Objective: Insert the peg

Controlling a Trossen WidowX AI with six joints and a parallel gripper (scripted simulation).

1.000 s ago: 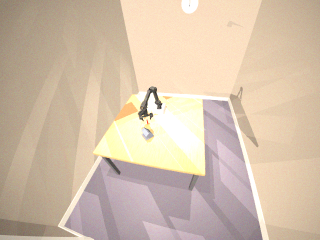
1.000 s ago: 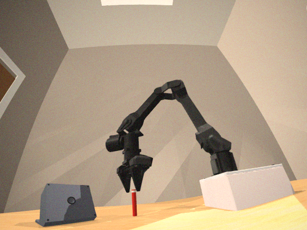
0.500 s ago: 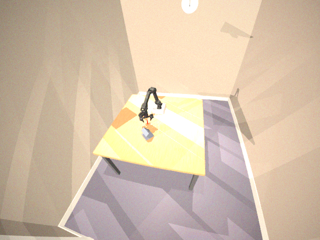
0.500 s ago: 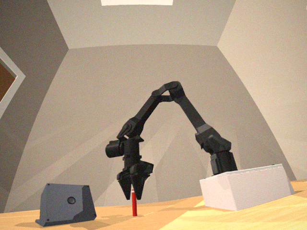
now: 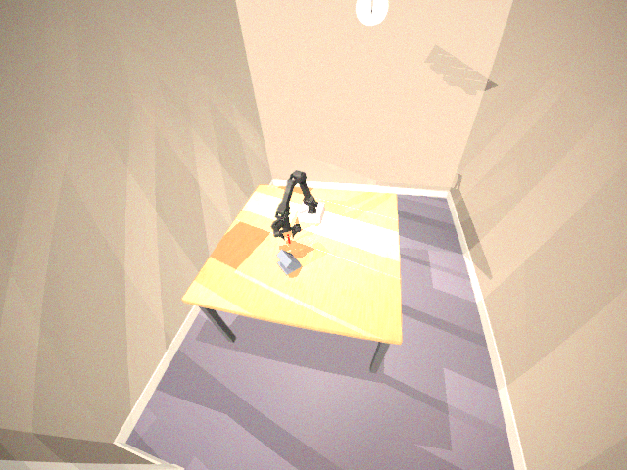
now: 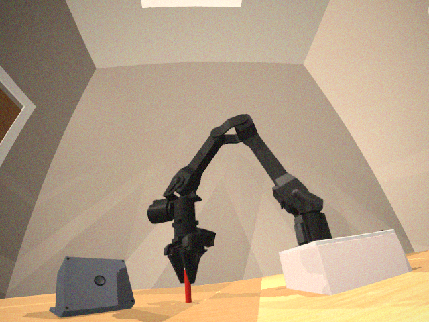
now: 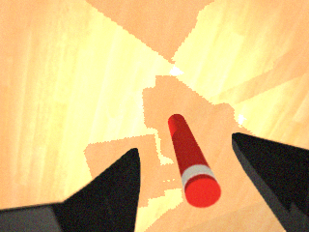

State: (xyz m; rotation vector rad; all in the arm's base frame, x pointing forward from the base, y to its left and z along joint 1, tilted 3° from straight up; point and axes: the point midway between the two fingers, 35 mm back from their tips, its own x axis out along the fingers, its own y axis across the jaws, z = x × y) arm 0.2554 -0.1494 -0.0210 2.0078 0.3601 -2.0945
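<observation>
Now: the grey sloped panel 19 cm ahead of my gripper tip and 3 cm to the left of it. Also, from my gripper tip: red peg: 2 cm above.
</observation>
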